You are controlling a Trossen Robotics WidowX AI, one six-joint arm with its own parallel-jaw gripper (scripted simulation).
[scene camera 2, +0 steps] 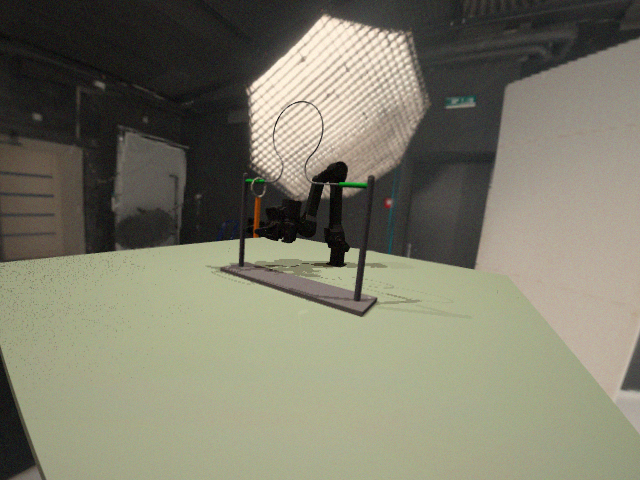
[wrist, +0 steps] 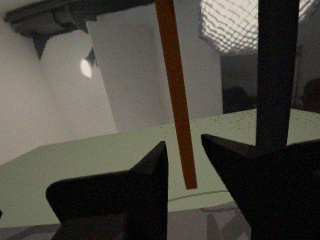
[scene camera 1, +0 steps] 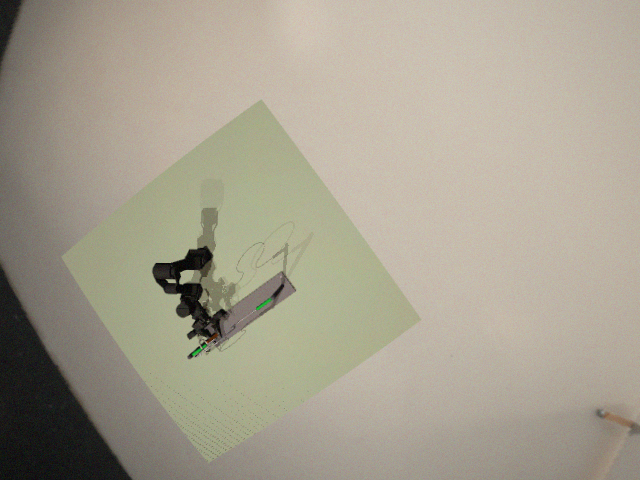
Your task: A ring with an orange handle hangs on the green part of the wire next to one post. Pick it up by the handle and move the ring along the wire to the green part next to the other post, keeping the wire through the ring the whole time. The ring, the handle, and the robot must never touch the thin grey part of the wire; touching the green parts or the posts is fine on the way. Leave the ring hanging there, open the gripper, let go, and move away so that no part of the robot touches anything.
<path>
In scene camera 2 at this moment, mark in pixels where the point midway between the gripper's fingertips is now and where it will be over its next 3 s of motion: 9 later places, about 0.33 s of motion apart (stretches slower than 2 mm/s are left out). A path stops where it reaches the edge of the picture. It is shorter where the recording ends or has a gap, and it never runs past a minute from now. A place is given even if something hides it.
The gripper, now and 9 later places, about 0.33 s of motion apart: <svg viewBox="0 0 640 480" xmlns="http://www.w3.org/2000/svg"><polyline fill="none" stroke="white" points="250,230 247,231 247,231 247,227 247,225 248,225 249,225 252,225 255,226 259,227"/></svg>
</path>
